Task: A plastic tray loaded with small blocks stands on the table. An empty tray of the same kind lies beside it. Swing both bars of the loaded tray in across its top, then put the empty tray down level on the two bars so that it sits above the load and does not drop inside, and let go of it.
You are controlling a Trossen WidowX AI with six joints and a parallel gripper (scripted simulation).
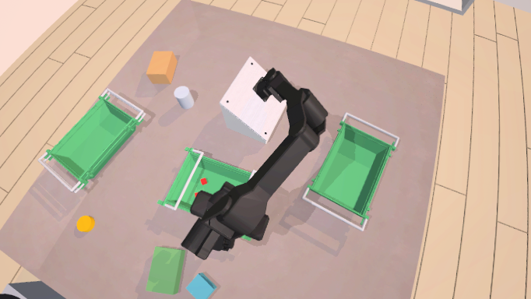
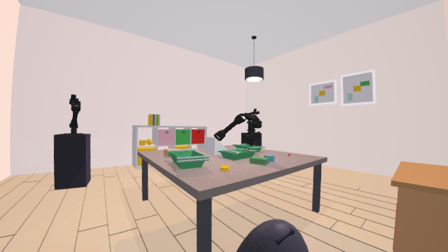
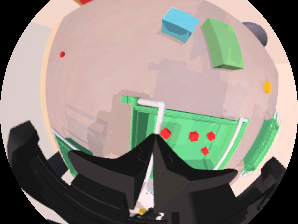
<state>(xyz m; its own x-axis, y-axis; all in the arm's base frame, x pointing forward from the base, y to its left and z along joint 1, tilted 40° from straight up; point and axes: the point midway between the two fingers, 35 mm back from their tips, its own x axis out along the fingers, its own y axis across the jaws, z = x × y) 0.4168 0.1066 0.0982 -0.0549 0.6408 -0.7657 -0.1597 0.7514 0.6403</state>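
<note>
My gripper tip is now 320 mm past the green tray, 230 mm to the right of it and 50 mm above it. From my gripper tip the other things lie so: red block (440 mm behind, 90 mm below, 50 mm to the left); blue cube (200 mm ahead, 70 mm below, 10 mm to the left); green block (220 mm ahead, 110 mm to the right, 80 mm below).
</note>
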